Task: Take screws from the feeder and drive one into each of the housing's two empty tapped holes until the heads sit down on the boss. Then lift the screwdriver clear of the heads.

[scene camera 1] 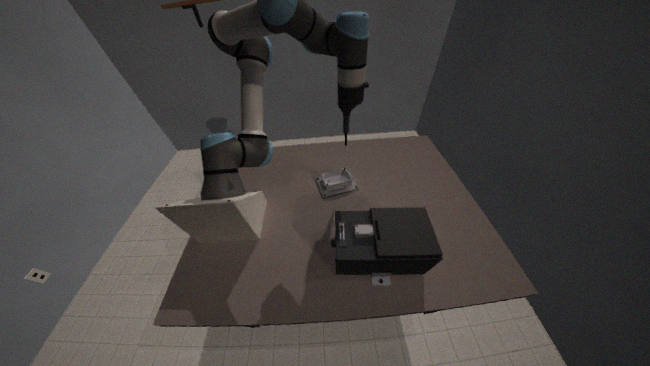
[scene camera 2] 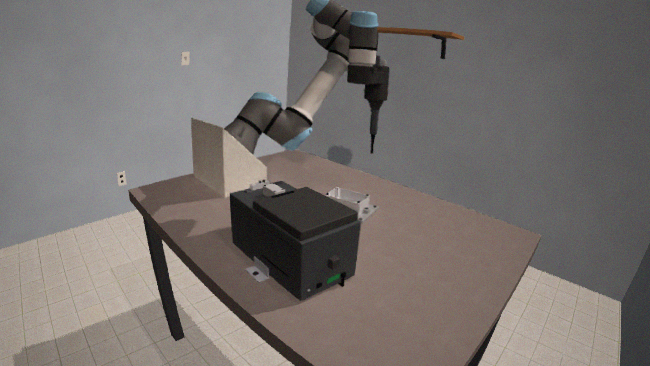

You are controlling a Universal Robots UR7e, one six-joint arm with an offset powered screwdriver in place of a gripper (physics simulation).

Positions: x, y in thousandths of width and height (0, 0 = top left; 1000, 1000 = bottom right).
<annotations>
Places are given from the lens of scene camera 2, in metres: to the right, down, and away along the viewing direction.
screw feeder (scene camera 2: 475, 731): -0.03, 0.16, 0.68
</annotations>
